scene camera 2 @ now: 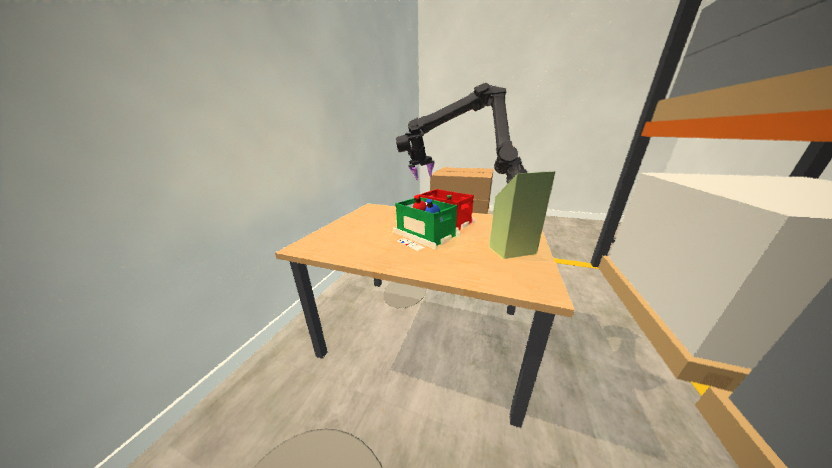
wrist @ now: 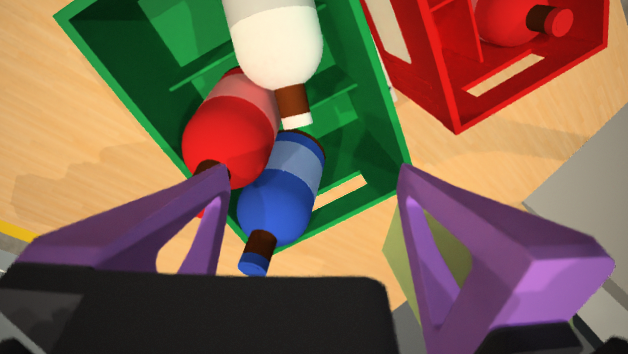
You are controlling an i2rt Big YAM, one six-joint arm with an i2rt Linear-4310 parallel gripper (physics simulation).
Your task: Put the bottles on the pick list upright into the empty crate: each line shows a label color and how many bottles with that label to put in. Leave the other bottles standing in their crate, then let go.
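Places are measured from the arm's base along level axes (x ahead, y left, z up), in metres.
Pixels of known places: gripper, between the fingertips: (scene camera 2: 424,178) (wrist: 313,176); arm's base, origin of its link: (scene camera 2: 520,184).
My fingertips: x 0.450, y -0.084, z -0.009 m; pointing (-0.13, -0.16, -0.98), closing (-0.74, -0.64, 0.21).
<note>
Ahead of a thing's pixels: the offset from my fingertips to its top centre. Level surfaces: height alone.
My gripper (scene camera 2: 422,175) (wrist: 313,176) is open and empty, above the green crate @(0.130 m down, 0.016 m back, 0.022 m left) (scene camera 2: 434,231) (wrist: 382,145). Inside that crate, a red bottle @(0.067 m down, 0.001 m back, 0.066 m left) (scene camera 2: 418,205) (wrist: 227,137) and a blue bottle @(0.071 m down, 0.077 m back, 0.100 m left) (scene camera 2: 431,207) (wrist: 277,205) stand close together. A white bottle @(0.131 m down, 0.014 m ahead, 0.025 m right) (wrist: 280,45) in the same crate looks tilted over the dividers, its neck toward the other two; its base is out of the wrist view. The red crate @(0.130 m down, 0.075 m back, 0.202 m right) (scene camera 2: 464,216) (wrist: 422,95) stands beside it and holds a red bottle @(0.142 m down, 0.179 m back, 0.214 m right) (wrist: 505,22) and a green-capped bottle @(0.142 m down, 0.088 m back, 0.241 m right) (scene camera 2: 449,197). The pick list @(0.303 m down, 0.024 m ahead, 0.160 m left) (scene camera 2: 410,244) is too small to read.
The wooden table @(0.305 m down) (scene camera 2: 349,250) carries both crates. A tall green block (scene camera 2: 520,218) stands at the table's right side. A cardboard box (scene camera 2: 459,184) is behind the red crate. A shelf rack (scene camera 2: 645,133) stands at the right.
</note>
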